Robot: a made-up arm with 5 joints. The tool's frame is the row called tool.
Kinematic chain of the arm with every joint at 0, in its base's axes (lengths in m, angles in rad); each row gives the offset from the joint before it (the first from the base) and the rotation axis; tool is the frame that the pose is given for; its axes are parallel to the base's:
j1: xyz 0 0 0.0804 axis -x
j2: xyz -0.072 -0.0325 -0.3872 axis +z
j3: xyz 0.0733 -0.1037 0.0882 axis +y
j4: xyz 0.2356 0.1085 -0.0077 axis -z
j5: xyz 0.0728 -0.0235 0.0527 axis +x
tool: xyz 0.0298 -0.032 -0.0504
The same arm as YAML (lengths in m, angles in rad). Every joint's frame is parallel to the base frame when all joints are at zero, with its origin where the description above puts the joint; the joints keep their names.
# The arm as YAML. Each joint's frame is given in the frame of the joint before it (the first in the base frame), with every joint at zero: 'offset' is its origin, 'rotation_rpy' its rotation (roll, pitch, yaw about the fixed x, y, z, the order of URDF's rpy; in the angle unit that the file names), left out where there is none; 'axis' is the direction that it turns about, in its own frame. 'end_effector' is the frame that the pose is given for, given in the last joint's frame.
length_unit: m
angle_unit: rad
chain:
  - id: j1
    offset: [0.0, 0.0, 0.0804]
    axis: [-1.0, 0.0, 0.0]
  - id: j2
    offset: [-0.072, -0.0325, -0.3872]
    axis: [0.0, 0.0, 1.0]
  - id: j3
    offset: [0.0733, -0.1037, 0.0882]
    axis: [0.0, 1.0, 0.0]
  - id: j4
    offset: [0.2356, 0.1085, -0.0077]
    axis: [0.0, 0.0, -1.0]
  - id: j5
    offset: [0.0728, -0.0235, 0.0527]
    axis: [1.0, 0.0, 0.0]
end_effector:
  offset: [0.0298, -0.032, -0.0504]

